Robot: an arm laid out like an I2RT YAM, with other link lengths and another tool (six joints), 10 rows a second.
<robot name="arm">
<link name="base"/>
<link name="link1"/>
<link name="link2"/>
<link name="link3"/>
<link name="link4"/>
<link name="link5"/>
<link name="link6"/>
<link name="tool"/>
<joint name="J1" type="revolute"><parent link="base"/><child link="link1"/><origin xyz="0 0 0.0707" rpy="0 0 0"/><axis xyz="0 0 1"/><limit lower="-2.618" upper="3.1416"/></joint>
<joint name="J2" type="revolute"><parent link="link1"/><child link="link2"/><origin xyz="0.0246 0.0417 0.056" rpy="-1.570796 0 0"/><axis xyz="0 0 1"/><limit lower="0" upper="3.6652"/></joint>
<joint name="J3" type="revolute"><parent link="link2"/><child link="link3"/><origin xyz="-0.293 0 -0.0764" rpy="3.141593 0 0"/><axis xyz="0 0 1"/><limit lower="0" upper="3.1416"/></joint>
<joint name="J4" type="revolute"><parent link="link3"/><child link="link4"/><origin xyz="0.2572 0.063 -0.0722" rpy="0 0 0"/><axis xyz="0 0 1"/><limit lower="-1.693" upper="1.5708"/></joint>
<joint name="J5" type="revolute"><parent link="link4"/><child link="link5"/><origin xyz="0.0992 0.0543 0.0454" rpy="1.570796 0 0"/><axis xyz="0 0 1"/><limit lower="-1.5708" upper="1.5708"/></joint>
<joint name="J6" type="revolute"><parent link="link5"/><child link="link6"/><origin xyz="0.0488 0 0.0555" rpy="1.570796 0 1.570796"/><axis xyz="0 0 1"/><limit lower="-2.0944" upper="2.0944"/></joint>
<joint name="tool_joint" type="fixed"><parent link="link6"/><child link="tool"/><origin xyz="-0.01 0.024 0.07" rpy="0 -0.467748 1.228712"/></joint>
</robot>
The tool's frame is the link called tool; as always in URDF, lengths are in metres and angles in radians.
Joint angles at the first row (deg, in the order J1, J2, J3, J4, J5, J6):
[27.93 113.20 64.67 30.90 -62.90 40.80]
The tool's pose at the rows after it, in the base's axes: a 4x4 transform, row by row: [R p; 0 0 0 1], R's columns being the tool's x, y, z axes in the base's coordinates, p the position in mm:
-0.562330 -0.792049 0.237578 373.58; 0.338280 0.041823 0.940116 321.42; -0.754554 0.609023 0.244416 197.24; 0 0 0 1
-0.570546 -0.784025 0.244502 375.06; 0.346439 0.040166 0.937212 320.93; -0.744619 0.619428 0.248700 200.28; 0 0 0 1
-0.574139 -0.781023 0.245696 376.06; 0.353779 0.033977 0.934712 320.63; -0.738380 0.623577 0.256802 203.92; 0 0 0 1
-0.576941 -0.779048 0.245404 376.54; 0.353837 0.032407 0.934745 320.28; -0.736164 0.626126 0.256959 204.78; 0 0 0 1
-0.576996 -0.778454 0.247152 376.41; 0.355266 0.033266 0.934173 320.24; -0.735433 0.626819 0.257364 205.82; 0 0 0 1
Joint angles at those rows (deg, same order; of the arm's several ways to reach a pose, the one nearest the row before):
[27.92 113.34 64.76 32.65 -63.59 43.12]
[27.77 113.38 64.83 33.67 -63.72 44.77]
[27.65 113.38 64.91 34.79 -63.98 46.09]
[27.57 113.39 65.07 34.71 -64.16 46.32]
[27.58 113.25 65.03 34.74 -64.07 46.50]

